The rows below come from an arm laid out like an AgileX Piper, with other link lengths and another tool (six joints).
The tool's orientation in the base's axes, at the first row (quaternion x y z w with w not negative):
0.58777, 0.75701, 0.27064, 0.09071
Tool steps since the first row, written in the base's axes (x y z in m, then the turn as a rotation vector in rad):
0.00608, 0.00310, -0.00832, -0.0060, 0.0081, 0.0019
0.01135, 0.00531, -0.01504, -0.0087, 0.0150, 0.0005
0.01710, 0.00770, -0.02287, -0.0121, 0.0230, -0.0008
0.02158, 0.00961, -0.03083, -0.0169, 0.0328, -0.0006
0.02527, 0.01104, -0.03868, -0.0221, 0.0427, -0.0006
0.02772, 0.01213, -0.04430, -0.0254, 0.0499, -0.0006
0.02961, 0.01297, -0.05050, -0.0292, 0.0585, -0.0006
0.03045, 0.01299, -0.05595, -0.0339, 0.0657, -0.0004
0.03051, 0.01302, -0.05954, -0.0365, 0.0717, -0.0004
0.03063, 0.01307, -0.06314, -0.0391, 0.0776, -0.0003
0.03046, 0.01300, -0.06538, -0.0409, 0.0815, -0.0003
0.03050, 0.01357, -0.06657, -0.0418, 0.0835, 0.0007
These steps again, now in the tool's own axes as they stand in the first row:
-0.00037, 0.00132, 0.01067, 0.0097, -0.0027, -0.0019
-0.00105, 0.00264, 0.01937, 0.0167, -0.0046, 0.0002
-0.00191, 0.00382, 0.02927, 0.0250, -0.0068, 0.0021
-0.00287, 0.00379, 0.03855, 0.0356, -0.0092, 0.0027
-0.00402, 0.00307, 0.04723, 0.0465, -0.0119, 0.0034
-0.00473, 0.00240, 0.05338, 0.0542, -0.0136, 0.0041
-0.00562, 0.00093, 0.05969, 0.0634, -0.0154, 0.0049
-0.00683, -0.00118, 0.06464, 0.0715, -0.0180, 0.0048
-0.00747, -0.00298, 0.06768, 0.0779, -0.0192, 0.0054
-0.00811, -0.00473, 0.07076, 0.0843, -0.0204, 0.0060
-0.00853, -0.00604, 0.07254, 0.0884, -0.0213, 0.0063
-0.00822, -0.00653, 0.07373, 0.0908, -0.0212, 0.0057

